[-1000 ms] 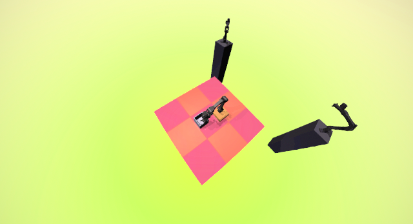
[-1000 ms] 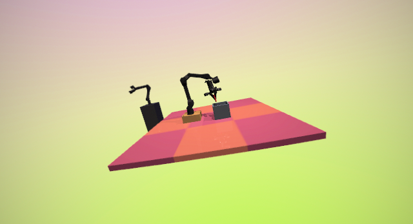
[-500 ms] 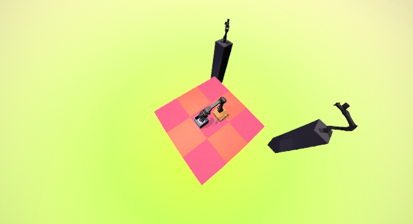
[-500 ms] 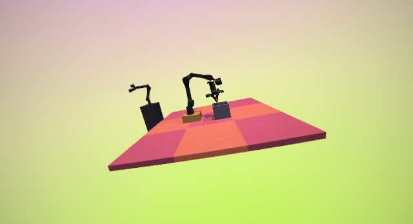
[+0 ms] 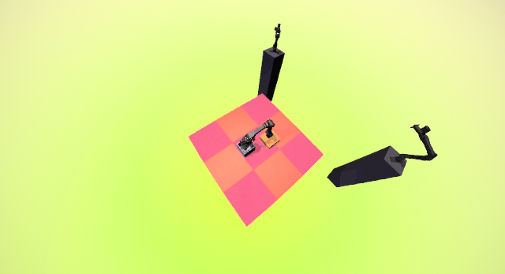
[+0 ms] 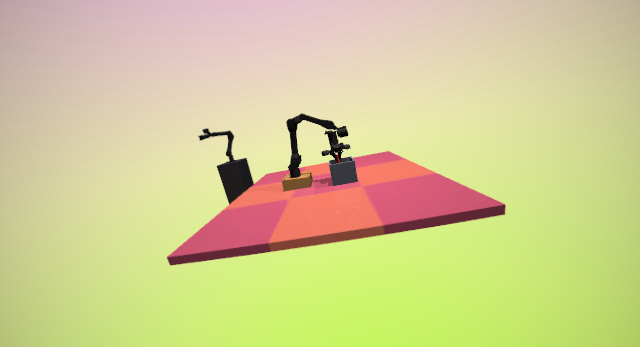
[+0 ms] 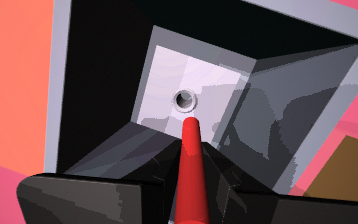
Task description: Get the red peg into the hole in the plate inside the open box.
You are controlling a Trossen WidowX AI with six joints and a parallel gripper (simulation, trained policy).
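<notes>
Now: gripper tip 10 mm below the red peg. From my gripper tip the other things lie so: plate 20 mm ahead, 20 mm to the right, 80 mm below.
</notes>
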